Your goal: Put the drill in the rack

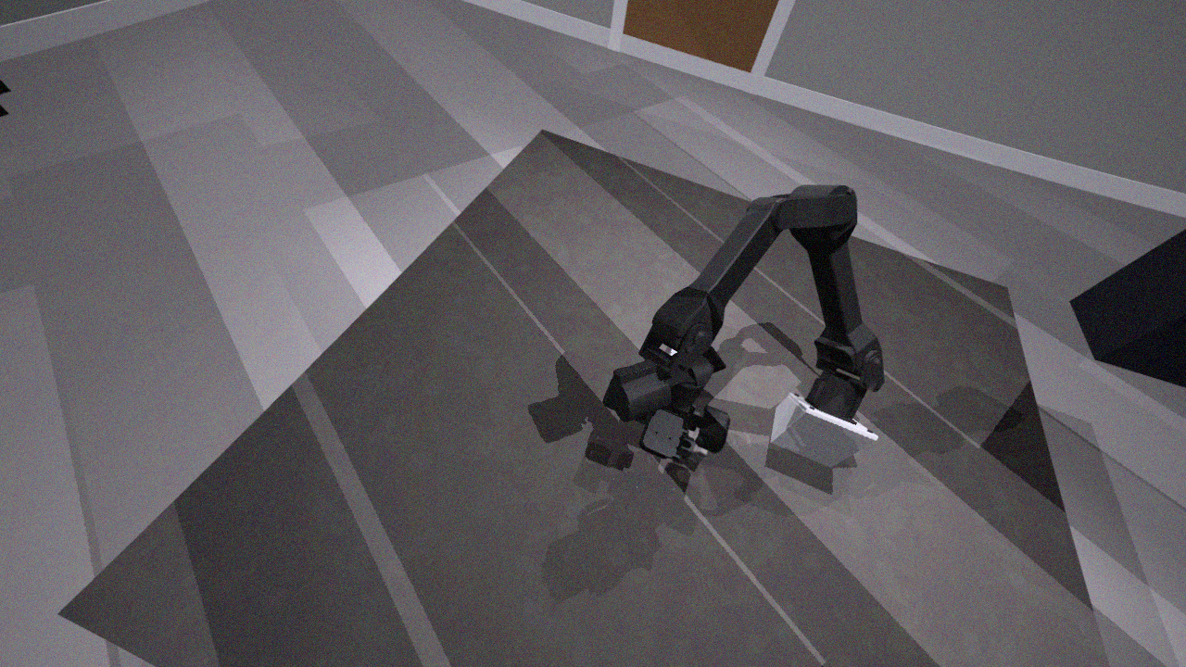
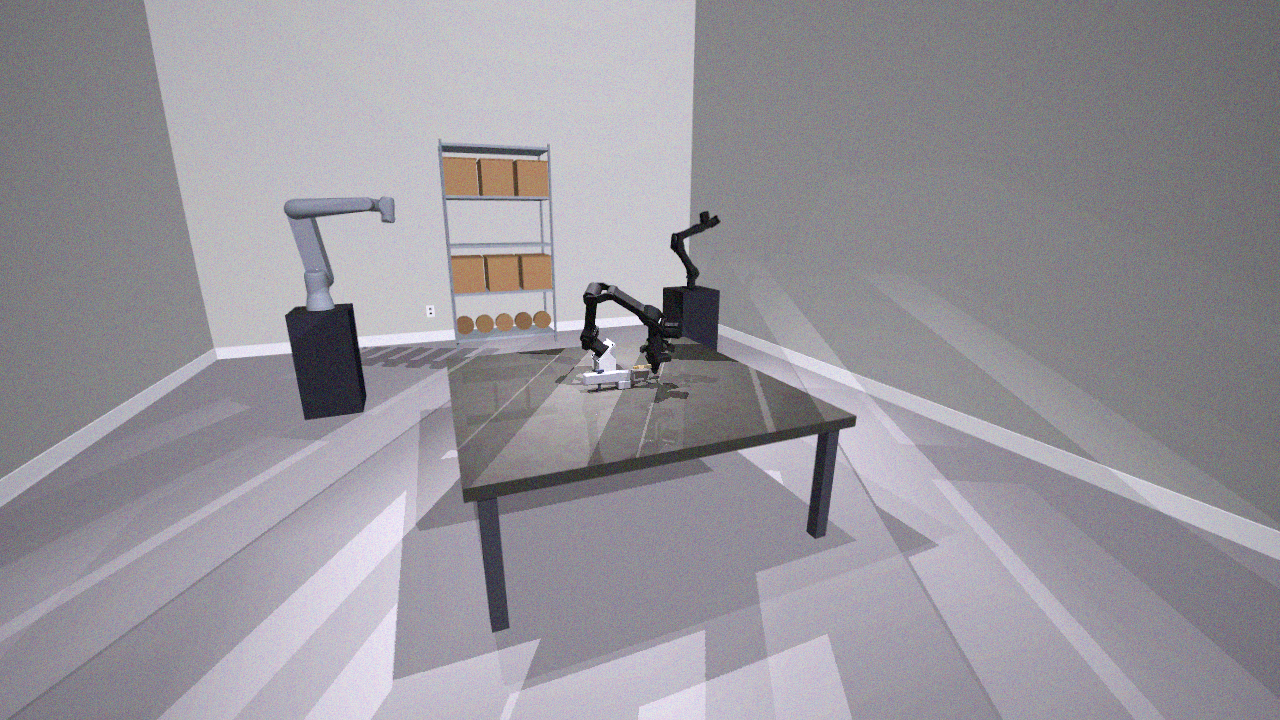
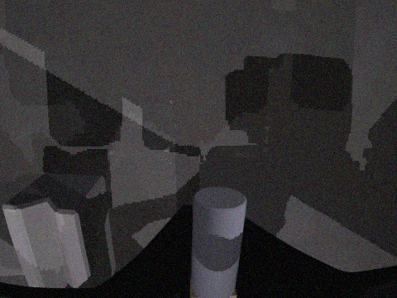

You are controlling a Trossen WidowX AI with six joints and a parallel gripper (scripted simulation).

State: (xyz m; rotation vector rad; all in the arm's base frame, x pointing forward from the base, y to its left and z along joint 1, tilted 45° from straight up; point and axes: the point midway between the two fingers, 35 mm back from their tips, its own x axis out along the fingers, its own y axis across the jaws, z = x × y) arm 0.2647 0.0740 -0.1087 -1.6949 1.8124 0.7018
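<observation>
My gripper tip is now 40 mm to the left of the drill and 30 mm below it. From my gripper tip the other things lie so: blue key (10 mm behind, 230 mm to the right, 10 mm above); rack (80 mm behind, 30 mm to the right, 20 mm below).
</observation>
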